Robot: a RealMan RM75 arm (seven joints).
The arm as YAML. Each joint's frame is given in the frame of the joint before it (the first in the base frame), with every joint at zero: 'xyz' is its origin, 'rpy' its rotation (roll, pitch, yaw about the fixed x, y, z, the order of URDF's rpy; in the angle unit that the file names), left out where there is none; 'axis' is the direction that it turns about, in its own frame. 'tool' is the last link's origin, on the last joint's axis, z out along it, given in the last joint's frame.
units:
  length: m
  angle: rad
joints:
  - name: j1
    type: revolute
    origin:
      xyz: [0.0, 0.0, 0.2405]
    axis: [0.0, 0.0, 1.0]
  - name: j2
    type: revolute
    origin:
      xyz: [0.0, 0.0, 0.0]
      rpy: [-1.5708, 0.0, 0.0]
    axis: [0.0, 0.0, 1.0]
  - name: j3
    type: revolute
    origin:
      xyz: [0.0, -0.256, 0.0]
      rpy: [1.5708, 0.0, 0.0]
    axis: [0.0, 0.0, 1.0]
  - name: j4
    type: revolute
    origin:
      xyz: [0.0, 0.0, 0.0]
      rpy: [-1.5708, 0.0, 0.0]
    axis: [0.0, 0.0, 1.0]
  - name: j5
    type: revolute
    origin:
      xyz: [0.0, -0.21, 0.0]
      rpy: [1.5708, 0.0, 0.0]
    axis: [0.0, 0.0, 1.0]
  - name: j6
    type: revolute
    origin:
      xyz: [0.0, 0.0, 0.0]
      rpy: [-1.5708, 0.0, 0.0]
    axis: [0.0, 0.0, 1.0]
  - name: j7
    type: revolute
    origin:
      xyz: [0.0, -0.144, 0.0]
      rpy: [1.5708, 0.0, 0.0]
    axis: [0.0, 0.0, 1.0]
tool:
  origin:
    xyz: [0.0, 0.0, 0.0]
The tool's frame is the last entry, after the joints.
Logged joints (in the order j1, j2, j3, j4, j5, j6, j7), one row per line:
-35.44 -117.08 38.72 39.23 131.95 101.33 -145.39
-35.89 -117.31 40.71 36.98 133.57 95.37 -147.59
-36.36 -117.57 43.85 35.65 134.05 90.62 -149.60
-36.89 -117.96 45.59 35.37 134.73 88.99 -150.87
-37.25 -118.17 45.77 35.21 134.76 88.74 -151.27
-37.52 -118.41 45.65 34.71 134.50 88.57 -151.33
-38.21 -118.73 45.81 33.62 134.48 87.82 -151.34
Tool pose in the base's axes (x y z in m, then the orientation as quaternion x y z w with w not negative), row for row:
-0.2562 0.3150 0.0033 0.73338 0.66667 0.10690 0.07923
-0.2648 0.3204 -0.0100 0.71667 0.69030 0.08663 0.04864
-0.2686 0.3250 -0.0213 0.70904 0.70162 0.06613 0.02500
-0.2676 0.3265 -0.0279 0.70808 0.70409 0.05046 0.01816
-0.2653 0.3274 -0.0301 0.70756 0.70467 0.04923 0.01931
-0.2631 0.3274 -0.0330 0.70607 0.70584 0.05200 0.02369
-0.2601 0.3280 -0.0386 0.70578 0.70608 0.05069 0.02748
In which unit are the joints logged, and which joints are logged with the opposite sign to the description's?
The joints are logged in degrees. Opposite sign: none.
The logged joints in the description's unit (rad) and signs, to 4 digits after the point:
-0.6185 -2.0434 0.6758 0.6847 2.3030 1.7685 -2.5375
-0.6264 -2.0474 0.7105 0.6454 2.3312 1.6645 -2.5759
-0.6346 -2.0520 0.7653 0.6222 2.3396 1.5816 -2.6110
-0.6439 -2.0588 0.7957 0.6173 2.3515 1.5532 -2.6332
-0.6501 -2.0625 0.7988 0.6145 2.3520 1.5488 -2.6402
-0.6548 -2.0666 0.7967 0.6058 2.3475 1.5458 -2.6412
-0.6669 -2.0722 0.7995 0.5868 2.3471 1.5327 -2.6414

